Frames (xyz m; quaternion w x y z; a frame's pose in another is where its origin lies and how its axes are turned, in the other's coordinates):
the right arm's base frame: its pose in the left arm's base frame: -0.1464 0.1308 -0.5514 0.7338 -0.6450 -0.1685 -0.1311
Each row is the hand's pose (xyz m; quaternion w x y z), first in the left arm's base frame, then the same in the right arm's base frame.
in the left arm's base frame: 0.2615 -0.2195 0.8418 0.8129 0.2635 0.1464 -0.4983
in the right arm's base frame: 0.9421 -1.1368 -0.2240 0.4672 0.6145 0.6003 -0.2090
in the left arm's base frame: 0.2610 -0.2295 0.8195 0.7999 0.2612 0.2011 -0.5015
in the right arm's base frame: 0.9321 -1.1183 -0.2363 0.4503 0.5967 0.6400 -0.1774
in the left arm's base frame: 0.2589 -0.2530 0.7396 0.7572 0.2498 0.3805 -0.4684
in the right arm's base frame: 0.8963 -1.0502 -0.2683 0.3918 0.5429 0.7417 -0.0411
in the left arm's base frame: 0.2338 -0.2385 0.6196 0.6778 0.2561 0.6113 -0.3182
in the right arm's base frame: 0.8239 -0.9502 -0.2653 0.2709 0.4913 0.8016 0.2065
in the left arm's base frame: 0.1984 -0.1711 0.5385 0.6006 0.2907 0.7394 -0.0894
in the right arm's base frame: 0.7596 -0.8825 -0.2048 0.1404 0.4887 0.7395 0.4411
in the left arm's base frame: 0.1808 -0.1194 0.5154 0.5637 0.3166 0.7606 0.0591
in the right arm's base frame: 0.7353 -0.8620 -0.1548 0.0735 0.5061 0.6565 0.5545
